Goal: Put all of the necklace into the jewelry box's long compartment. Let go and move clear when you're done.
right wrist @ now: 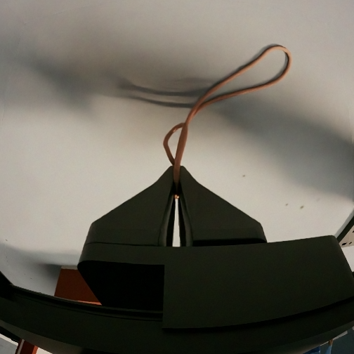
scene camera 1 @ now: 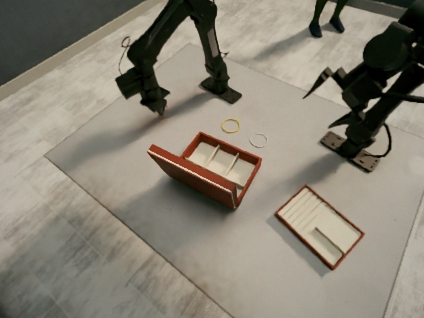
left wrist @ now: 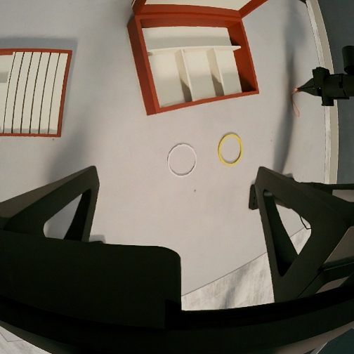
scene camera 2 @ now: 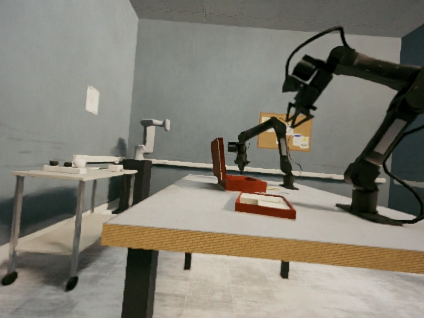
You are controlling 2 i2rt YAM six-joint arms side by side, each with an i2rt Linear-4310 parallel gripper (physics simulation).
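Frame: origin at the left arm's base, x ahead, y left, z up, level; millimetres.
Seen in the pictures: left gripper, fingertip midpoint: [scene camera 1: 315,112] [scene camera 2: 289,124]; right gripper, fingertip midpoint: [scene camera 1: 161,114] [scene camera 2: 241,174]; left arm's base, link origin: [scene camera 1: 348,151] [scene camera 2: 363,214]; right arm's base, link origin: [scene camera 1: 220,90] [scene camera 2: 287,187].
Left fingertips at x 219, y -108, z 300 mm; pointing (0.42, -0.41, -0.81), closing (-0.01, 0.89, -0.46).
Note:
Pixels of each thing's middle, then the offset from my left fingertips to it.
- red jewelry box, body centre: [scene camera 1: 211,159] [scene camera 2: 234,165] 204 mm ahead, 180 mm right, 182 mm down
- yellow ring, body centre: [scene camera 1: 231,125] 17 mm back, 295 mm right, 298 mm down
- white ring, body centre: [scene camera 1: 259,140] 37 mm back, 166 mm right, 299 mm down
- red-edged tray, body centre: [scene camera 2: 262,202] [scene camera 1: 317,224] 104 mm ahead, 173 mm left, 287 mm down
My right gripper [scene camera 1: 161,114] [scene camera 2: 242,171] [left wrist: 297,89] [right wrist: 176,174] is shut on the copper-coloured necklace [right wrist: 182,140], low over the table and to the left of the box in scene camera 1. The necklace trails from the fingertips as a long loop and a small loop; whether its end touches the table is unclear. The red jewelry box [scene camera 1: 232,148] [scene camera 2: 245,184] [left wrist: 142,75] stands open. Its long compartment [left wrist: 187,37] runs along the lid side and looks empty; the lid hides most of it in scene camera 1. My left gripper [scene camera 1: 316,112] [left wrist: 176,174] is open and empty, high above the table.
The raised lid [scene camera 1: 192,175] [scene camera 2: 218,157] stands along the box's hinge side. A yellow ring [scene camera 1: 231,118] [left wrist: 230,164] and a white ring [scene camera 1: 258,147] [left wrist: 181,176] lie beside the box. A red-edged tray [scene camera 1: 304,242] [scene camera 2: 265,211] [left wrist: 65,100] with slots lies apart from it.

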